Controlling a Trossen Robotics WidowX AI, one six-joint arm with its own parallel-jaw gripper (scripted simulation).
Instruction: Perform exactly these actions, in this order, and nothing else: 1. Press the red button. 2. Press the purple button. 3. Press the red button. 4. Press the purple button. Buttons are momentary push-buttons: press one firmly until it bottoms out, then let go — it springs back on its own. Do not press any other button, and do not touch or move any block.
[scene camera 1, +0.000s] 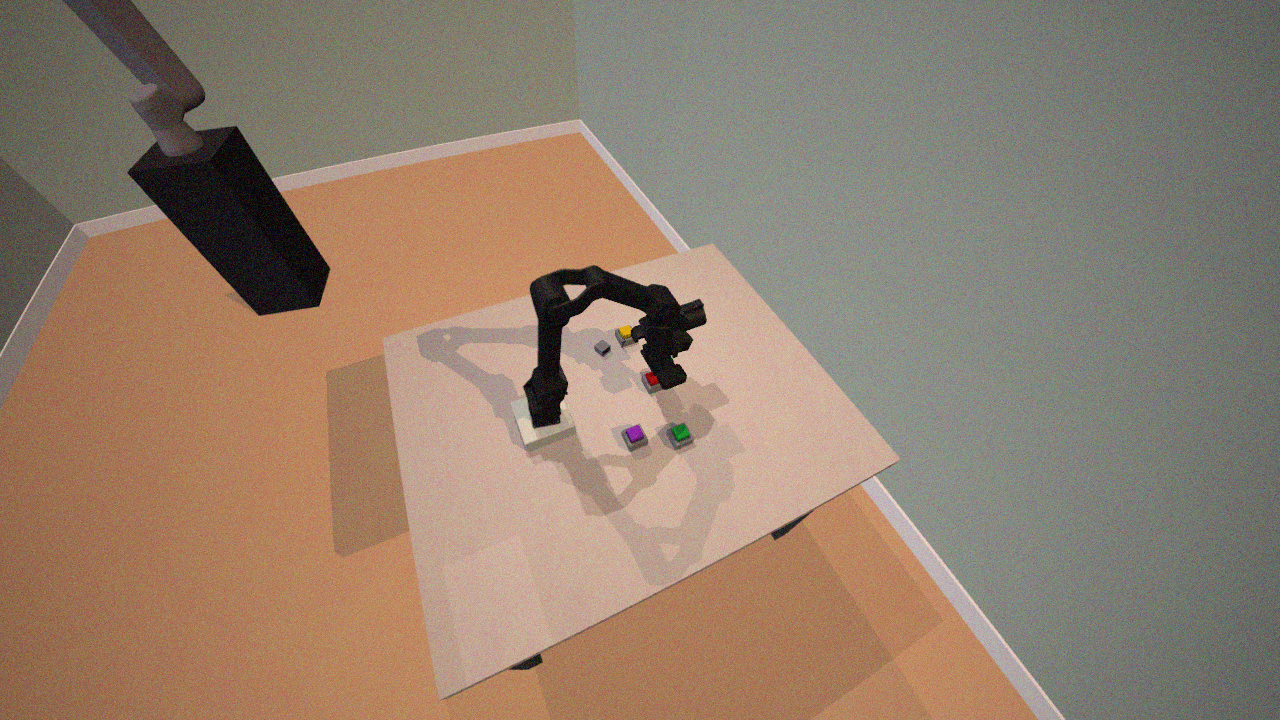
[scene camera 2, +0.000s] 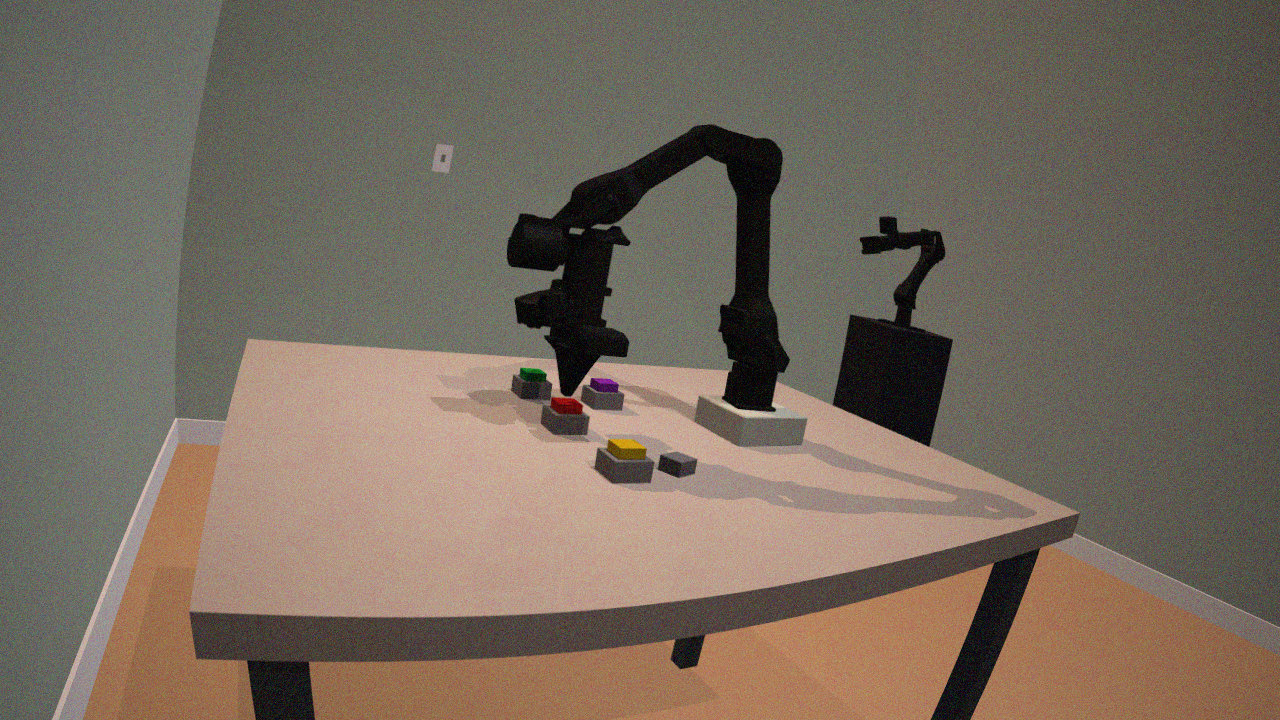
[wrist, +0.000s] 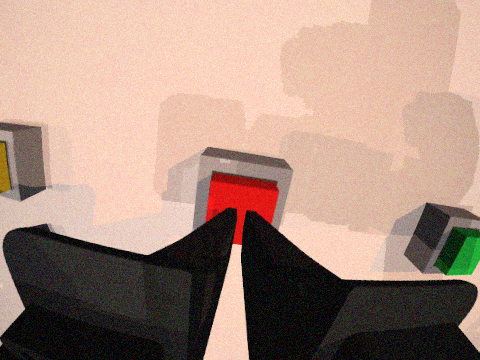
My gripper (scene camera 2: 566, 395) is shut, with nothing in its grasp. Further things: a red button (wrist: 245, 194).
My gripper shows as well in scene camera 1 (scene camera 1: 655, 374) and in the wrist view (wrist: 239, 218).
